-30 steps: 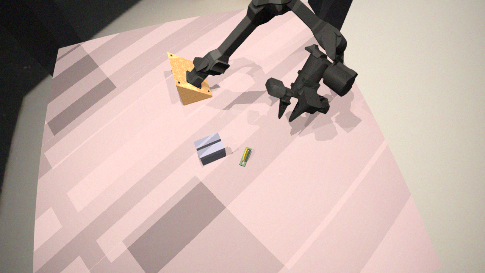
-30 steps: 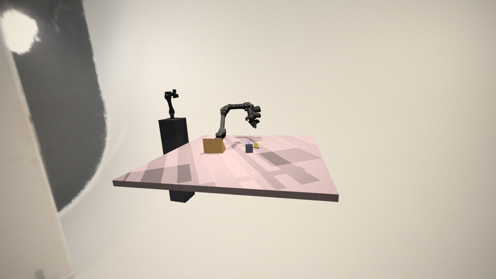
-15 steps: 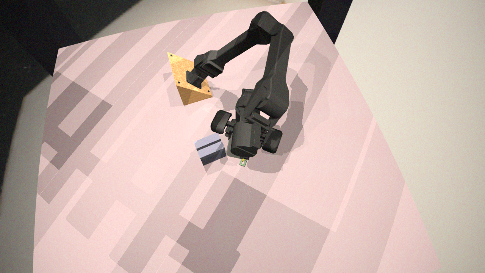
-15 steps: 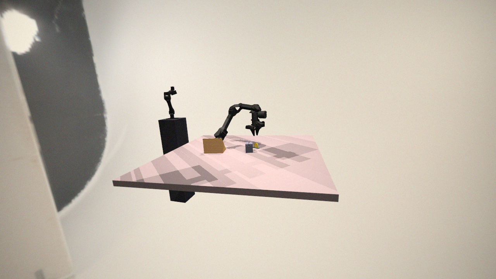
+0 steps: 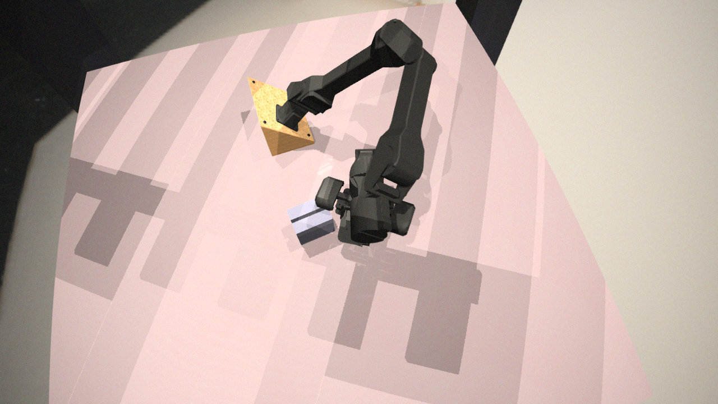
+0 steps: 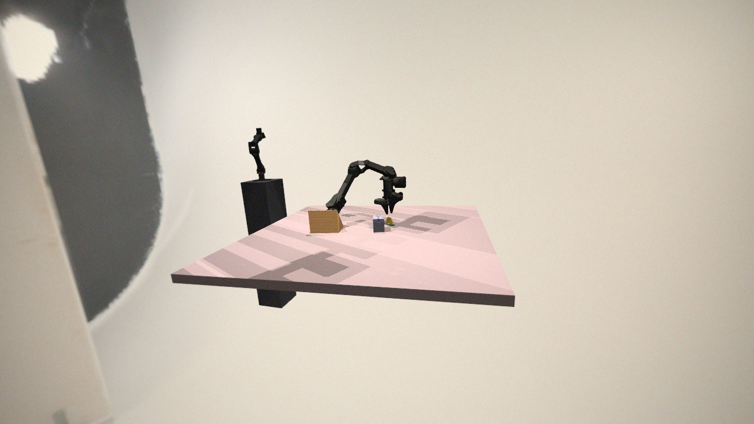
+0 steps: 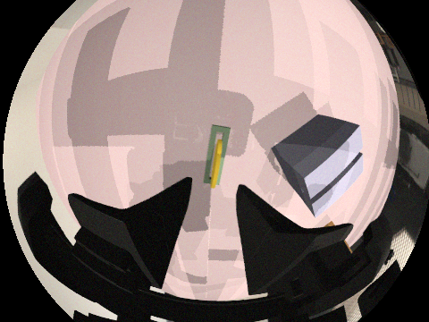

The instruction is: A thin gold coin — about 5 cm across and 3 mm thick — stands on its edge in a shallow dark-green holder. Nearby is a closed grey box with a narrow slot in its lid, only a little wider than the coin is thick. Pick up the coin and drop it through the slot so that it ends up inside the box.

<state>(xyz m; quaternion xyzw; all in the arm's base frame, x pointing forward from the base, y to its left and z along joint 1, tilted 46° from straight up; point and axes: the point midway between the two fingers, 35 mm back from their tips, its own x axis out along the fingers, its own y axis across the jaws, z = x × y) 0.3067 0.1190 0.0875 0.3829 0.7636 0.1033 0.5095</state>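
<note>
Now: gripper tip 4 cm above the gold coin.
</note>
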